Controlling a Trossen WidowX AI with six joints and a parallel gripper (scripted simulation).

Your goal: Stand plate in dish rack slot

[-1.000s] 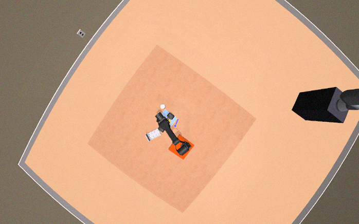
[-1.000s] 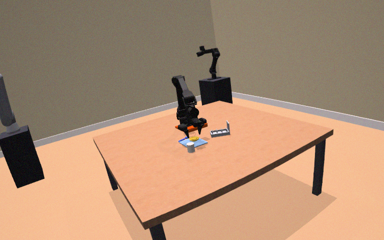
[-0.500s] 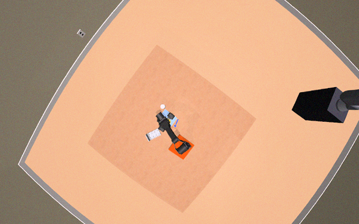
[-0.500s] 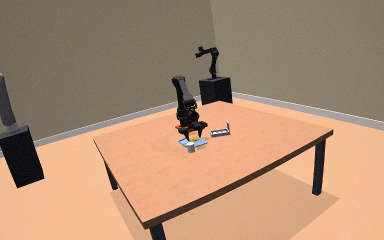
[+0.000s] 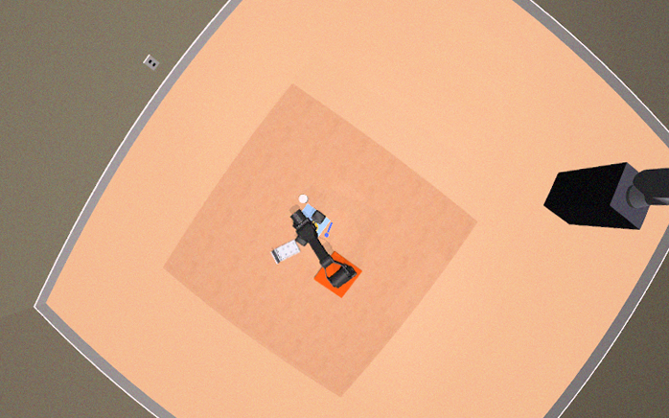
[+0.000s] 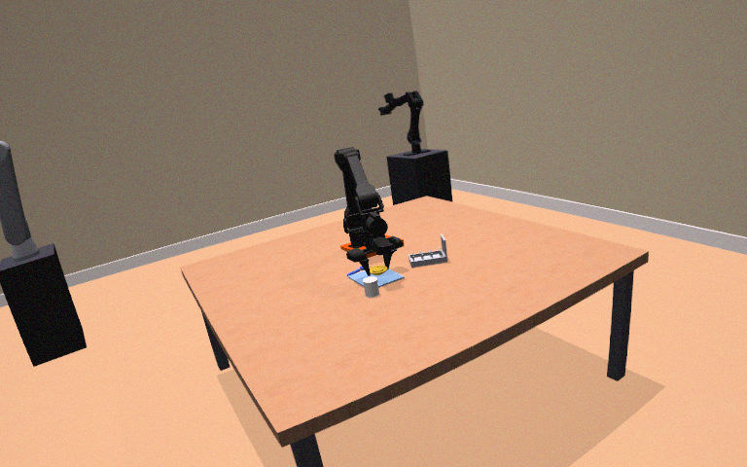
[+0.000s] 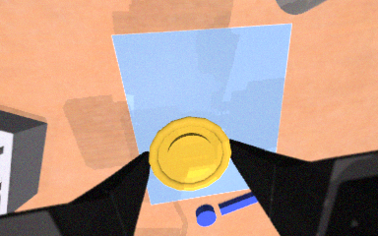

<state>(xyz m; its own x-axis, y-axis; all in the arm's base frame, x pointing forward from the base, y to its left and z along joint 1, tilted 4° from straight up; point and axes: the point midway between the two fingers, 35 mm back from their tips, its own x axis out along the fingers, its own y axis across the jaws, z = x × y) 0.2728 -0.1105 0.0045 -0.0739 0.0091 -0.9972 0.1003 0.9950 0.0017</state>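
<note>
Right now my gripper tip is 20 mm to the left of the light blue mat and 10 mm short of it. Also, from my gripper tip: grey dish rack (180 mm to the left, 50 mm ahead, 20 mm above); then white cup (110 mm to the right, 110 mm ahead, 20 mm above); then yellow plate (10 mm above).
</note>
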